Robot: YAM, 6 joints.
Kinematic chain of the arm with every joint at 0, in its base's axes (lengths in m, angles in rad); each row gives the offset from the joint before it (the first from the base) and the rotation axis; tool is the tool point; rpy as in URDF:
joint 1: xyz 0 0 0.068 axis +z
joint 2: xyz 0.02 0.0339 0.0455 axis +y
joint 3: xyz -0.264 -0.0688 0 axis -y
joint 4: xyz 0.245 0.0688 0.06 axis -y
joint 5: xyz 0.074 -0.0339 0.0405 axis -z
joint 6: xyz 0.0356 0 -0.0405 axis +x
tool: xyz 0 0 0 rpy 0 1.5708 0
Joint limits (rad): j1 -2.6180..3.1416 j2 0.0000..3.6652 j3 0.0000..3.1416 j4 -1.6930..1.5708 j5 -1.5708..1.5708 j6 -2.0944..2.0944
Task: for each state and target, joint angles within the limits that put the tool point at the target. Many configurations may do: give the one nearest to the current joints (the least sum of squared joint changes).
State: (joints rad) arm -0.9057 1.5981 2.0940 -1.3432 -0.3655 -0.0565
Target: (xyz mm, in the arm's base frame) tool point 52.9 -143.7 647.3
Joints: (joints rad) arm -1.2791 1.4687 2.5824 -0.8824 -0.2655 -0.0565
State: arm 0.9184 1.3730 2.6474 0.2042 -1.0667 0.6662
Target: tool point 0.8 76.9 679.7
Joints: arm 1.1087 1.2810 2.2778 0.0633 -1.2314 0.6662
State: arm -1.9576 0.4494 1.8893 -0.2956 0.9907 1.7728
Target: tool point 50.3 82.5 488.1
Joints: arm -2.4137 0.3005 1.3962 -0.5327 0.9108 1.7728
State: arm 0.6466 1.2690 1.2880 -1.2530 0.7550 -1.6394
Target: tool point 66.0 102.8 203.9
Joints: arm 1.1605 1.1357 0.6906 -1.4706 0.5802 -1.6394
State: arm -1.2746 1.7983 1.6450 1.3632 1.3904 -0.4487
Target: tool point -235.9 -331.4 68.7
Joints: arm -2.1024 2.3705 1.0453 1.2522 1.4481 -0.4487
